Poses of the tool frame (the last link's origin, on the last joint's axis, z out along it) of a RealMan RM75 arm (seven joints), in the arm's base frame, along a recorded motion.
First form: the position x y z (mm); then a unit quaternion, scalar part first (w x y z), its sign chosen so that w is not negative.
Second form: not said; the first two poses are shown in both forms.
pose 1, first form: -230.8, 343.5, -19.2, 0.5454, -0.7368, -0.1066, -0.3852
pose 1, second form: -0.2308, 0.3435, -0.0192, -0.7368, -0.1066, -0.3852, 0.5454
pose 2, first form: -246.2, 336.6, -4.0, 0.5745, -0.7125, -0.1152, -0.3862
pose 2, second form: -0.2462, 0.3366, -0.0040, -0.7125, -0.1152, -0.3862, 0.5745
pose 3, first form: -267.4, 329.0, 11.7, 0.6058, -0.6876, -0.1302, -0.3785
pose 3, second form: -0.2674, 0.3290, 0.0117, -0.6876, -0.1302, -0.3785, 0.6058
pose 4, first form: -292.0, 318.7, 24.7, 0.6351, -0.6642, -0.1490, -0.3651
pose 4, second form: -0.2920, 0.3187, 0.0247, -0.6642, -0.1490, -0.3651, 0.6351
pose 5, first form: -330.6, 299.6, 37.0, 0.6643, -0.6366, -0.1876, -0.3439
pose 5, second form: -0.3306, 0.2996, 0.0370, -0.6366, -0.1876, -0.3439, 0.6643
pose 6, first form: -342.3, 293.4, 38.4, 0.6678, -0.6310, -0.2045, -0.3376
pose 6, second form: -0.3423, 0.2934, 0.0384, -0.6310, -0.2045, -0.3376, 0.6678
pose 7, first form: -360.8, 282.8, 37.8, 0.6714, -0.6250, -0.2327, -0.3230
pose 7, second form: -0.3608, 0.2828, 0.0378, -0.6250, -0.2327, -0.3230, 0.6714
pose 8, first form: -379.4, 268.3, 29.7, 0.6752, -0.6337, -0.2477, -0.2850
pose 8, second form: -0.3794, 0.2683, 0.0297, -0.6337, -0.2477, -0.2850, 0.6752
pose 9, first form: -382.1, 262.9, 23.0, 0.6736, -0.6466, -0.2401, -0.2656
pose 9, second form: -0.3821, 0.2629, 0.0230, -0.6466, -0.2401, -0.2656, 0.6736
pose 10, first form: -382.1, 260.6, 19.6, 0.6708, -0.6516, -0.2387, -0.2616
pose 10, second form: -0.3821, 0.2606, 0.0196, -0.6516, -0.2387, -0.2616, 0.6708
